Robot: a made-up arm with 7 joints.
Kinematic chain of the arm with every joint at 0, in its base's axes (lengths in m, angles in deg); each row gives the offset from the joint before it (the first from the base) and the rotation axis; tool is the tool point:
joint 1: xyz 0 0 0.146 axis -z
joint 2: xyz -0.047 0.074 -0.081 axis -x
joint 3: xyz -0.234 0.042 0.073 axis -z
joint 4: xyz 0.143 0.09 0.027 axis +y
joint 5: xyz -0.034 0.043 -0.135 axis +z
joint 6: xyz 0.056 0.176 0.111 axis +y
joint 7: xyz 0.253 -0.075 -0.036 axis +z
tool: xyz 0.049 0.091 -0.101
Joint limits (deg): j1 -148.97..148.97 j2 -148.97..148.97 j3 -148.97..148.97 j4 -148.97..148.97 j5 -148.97..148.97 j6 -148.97..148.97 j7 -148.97..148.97
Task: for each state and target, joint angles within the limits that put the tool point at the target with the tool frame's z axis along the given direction. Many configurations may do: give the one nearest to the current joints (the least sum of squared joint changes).
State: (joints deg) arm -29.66 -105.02 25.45 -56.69 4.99 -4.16 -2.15
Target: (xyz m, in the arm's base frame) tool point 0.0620 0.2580 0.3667 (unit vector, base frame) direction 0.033 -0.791 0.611
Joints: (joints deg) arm -53.12 -73.74 23.90 -62.58 33.90 16.63 28.57
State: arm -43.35 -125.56 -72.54 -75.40 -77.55 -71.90 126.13
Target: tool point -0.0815 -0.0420 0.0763 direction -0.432 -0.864 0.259
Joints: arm -29.76 -90.69 -38.01 -60.80 -108.50 -47.94 125.33
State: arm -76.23 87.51 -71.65 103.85 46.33 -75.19 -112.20
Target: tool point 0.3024 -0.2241 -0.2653 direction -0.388 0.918 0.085
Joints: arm -83.40 123.31 -22.41 119.13 45.04 -65.80 -100.01
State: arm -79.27 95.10 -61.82 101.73 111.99 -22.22 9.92
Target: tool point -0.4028 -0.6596 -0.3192 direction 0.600 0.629 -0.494
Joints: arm -97.33 93.46 -96.23 112.69 124.43 -46.89 31.54
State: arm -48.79 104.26 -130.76 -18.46 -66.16 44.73 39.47
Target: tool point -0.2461 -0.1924 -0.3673 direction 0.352 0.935 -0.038
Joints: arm -15.72 99.41 -90.48 -15.99 -78.05 37.20 28.40
